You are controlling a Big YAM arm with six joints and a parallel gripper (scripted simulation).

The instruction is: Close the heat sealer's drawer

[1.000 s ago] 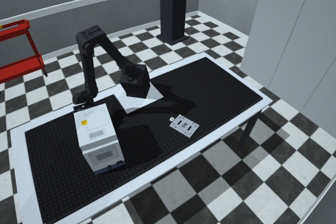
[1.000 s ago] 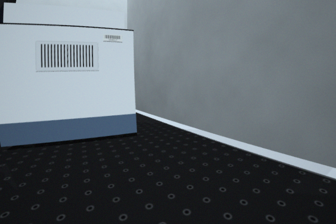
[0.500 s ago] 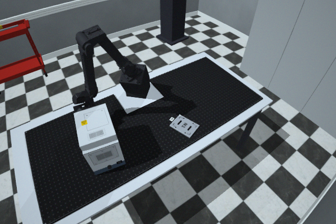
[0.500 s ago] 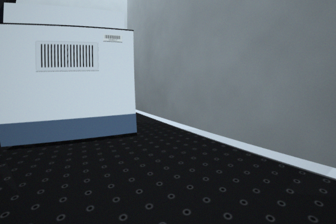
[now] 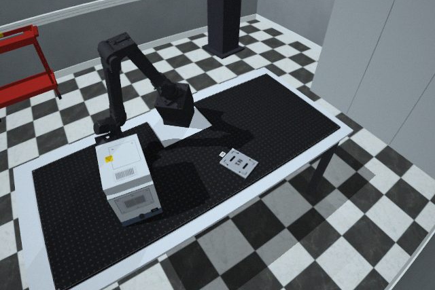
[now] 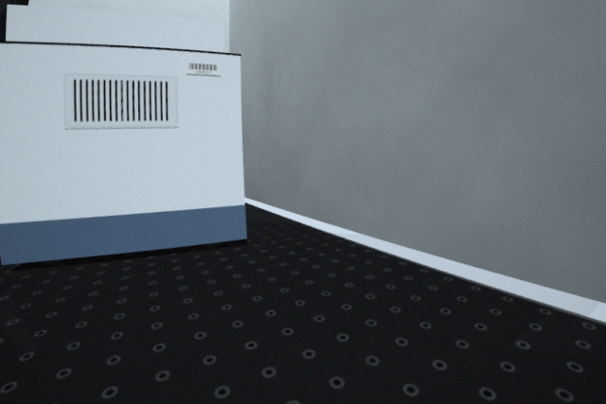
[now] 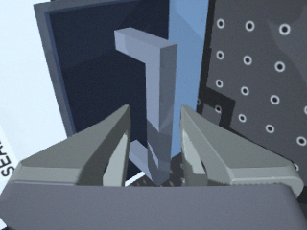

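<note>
Right now the dark blue drawer is 100 mm ahead of my hand, 30 mm to the right of it and 10 mm below it. The rest, counted from my hand: tiny tag 240 mm ahead, 440 mm to the left, 90 mm below.
</note>
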